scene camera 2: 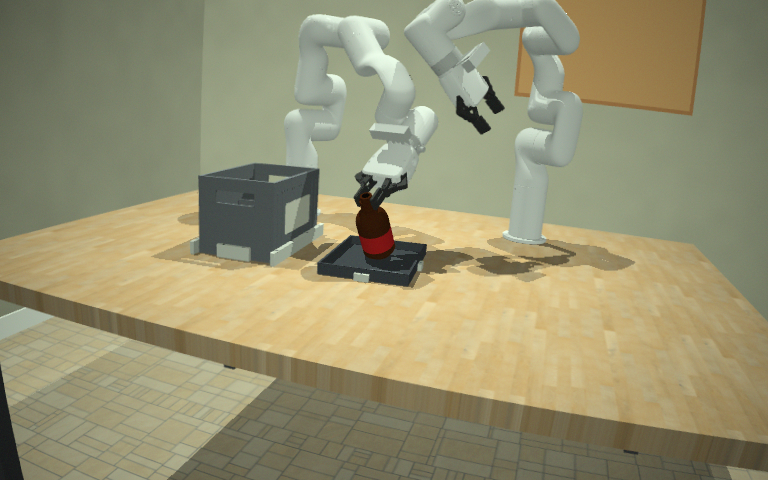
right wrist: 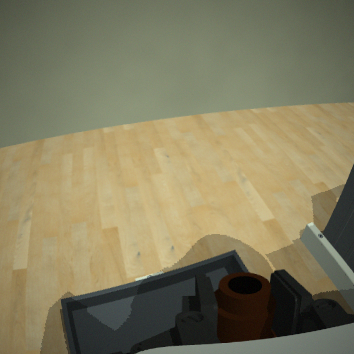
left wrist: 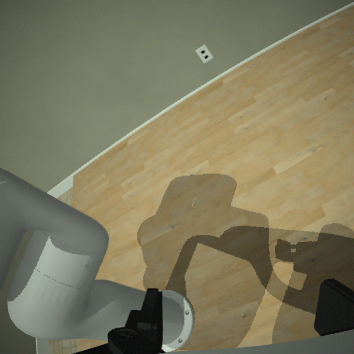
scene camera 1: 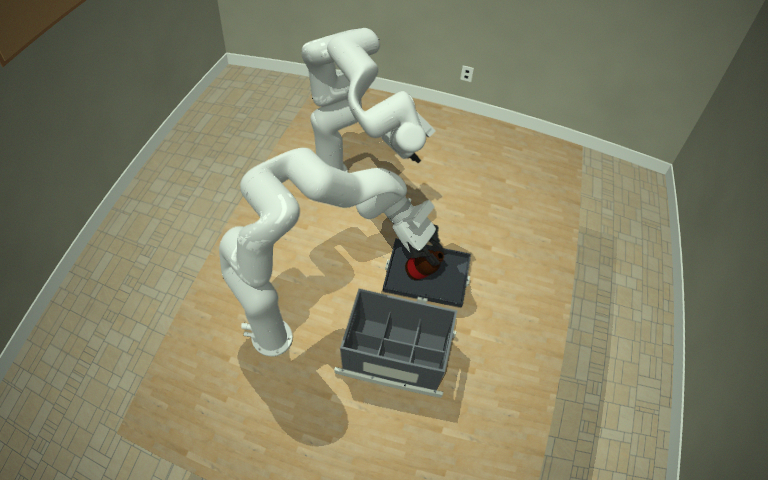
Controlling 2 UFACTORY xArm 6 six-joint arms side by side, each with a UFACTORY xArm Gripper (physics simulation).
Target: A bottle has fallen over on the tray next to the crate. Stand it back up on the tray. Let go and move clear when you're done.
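Places are measured from the left arm's base along level axes (x back, y right, z up), in millimetres.
Pixels of known places: left gripper, fingertip midpoint: (scene camera 2: 493,121) (left wrist: 243,311); right gripper, fingertip midpoint: (scene camera 2: 364,204) (right wrist: 238,297) (scene camera 1: 440,259); left arm's base, link origin: (scene camera 2: 524,238) (left wrist: 165,320); right arm's base, link origin: (scene camera 1: 272,337).
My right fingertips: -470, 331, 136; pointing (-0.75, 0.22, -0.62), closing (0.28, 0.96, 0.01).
Note:
Ahead of a thing's pixels: the offset from my right fingertips to its middle, as dx, dy, dz.
A brown bottle with a red band @[+37, -10, -50] (scene camera 1: 417,269) (scene camera 2: 374,232) (right wrist: 245,320) leans on its base edge in the dark tray @[+29, -25, -124] (scene camera 1: 464,283) (scene camera 2: 339,270) (right wrist: 155,310). In scene camera 2 its neck tilts a little to the left, toward the crate's side. My right gripper (scene camera 1: 438,254) (scene camera 2: 367,201) (right wrist: 238,297) is shut on the bottle's neck from above, one finger on each side. The contact of the base with the tray floor is partly hidden. My left gripper (scene camera 1: 416,158) (scene camera 2: 491,119) (left wrist: 243,312) is open and empty, high above the table and away from the tray.
The grey crate @[+45, +271, -49] (scene camera 1: 351,362) (scene camera 2: 235,226) (right wrist: 345,215) with compartments stands next to the tray, in front of it in scene camera 1 and to its left in scene camera 2. The right arm reaches over the table to the tray.

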